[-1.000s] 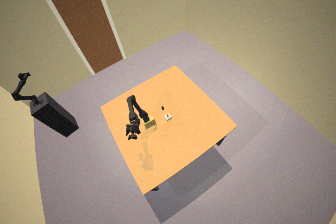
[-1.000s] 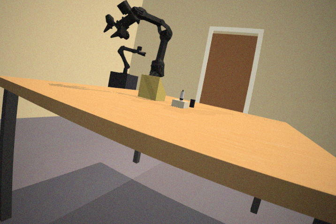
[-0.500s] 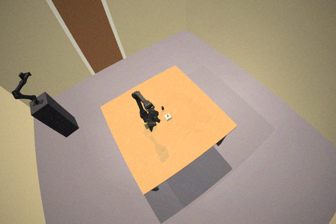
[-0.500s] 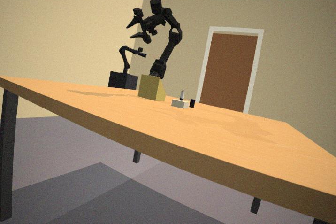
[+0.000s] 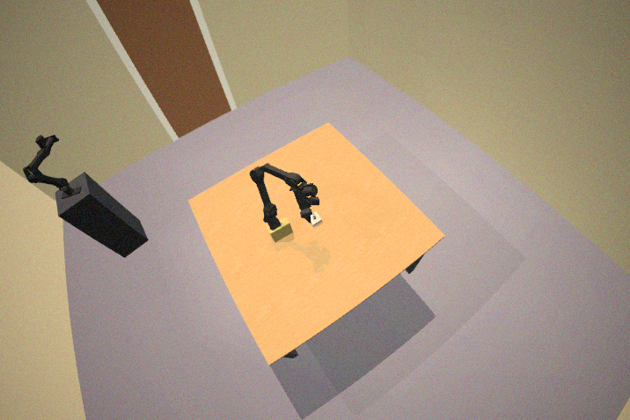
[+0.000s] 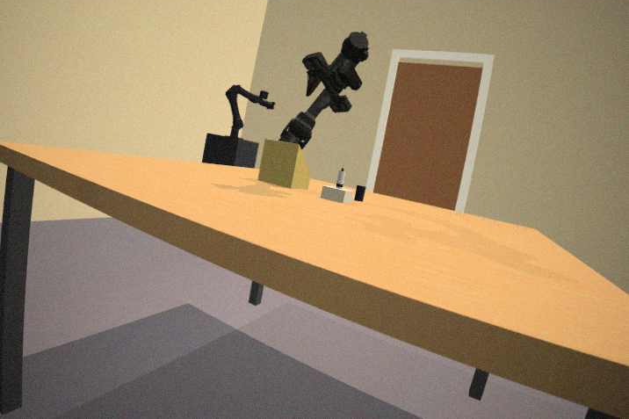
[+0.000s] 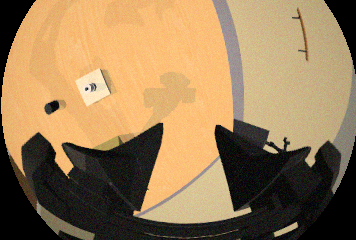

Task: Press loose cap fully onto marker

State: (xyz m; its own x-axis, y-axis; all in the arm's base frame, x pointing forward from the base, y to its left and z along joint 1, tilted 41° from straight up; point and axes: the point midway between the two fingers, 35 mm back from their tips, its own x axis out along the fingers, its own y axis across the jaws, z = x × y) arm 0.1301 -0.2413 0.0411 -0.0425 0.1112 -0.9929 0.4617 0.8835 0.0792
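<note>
My gripper tip is now 23 cm to the right of the black marker cap, 22 cm above it and 12 cm short of it. Round my gripper tip: white holder block 23 cm below, 10 cm to the left, 9 cm ahead.
</note>
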